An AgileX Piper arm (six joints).
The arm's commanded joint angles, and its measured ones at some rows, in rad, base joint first. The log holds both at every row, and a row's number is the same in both.
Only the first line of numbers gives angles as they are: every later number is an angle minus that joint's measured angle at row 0.
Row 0, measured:
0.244 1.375 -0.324 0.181 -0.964 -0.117
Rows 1 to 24, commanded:
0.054 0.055 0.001 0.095 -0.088 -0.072
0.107 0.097 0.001 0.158 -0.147 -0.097
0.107 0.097 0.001 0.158 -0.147 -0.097
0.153 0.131 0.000 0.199 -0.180 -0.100
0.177 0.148 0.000 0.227 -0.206 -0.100
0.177 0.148 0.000 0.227 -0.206 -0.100
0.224 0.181 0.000 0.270 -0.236 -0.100
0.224 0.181 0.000 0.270 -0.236 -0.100
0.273 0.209 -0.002 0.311 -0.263 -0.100
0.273 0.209 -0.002 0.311 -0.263 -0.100
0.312 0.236 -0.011 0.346 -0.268 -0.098
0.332 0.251 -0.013 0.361 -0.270 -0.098
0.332 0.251 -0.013 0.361 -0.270 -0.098
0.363 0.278 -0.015 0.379 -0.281 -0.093
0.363 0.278 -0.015 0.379 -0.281 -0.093
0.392 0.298 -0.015 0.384 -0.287 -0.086
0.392 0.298 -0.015 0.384 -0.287 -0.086
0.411 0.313 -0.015 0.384 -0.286 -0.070
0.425 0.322 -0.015 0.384 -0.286 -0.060
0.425 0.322 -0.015 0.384 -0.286 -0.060
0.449 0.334 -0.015 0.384 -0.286 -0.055
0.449 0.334 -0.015 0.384 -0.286 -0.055
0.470 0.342 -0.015 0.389 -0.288 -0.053
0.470 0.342 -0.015 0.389 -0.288 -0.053
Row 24, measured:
0.445 0.335 -0.007 0.381 -0.238 -0.065
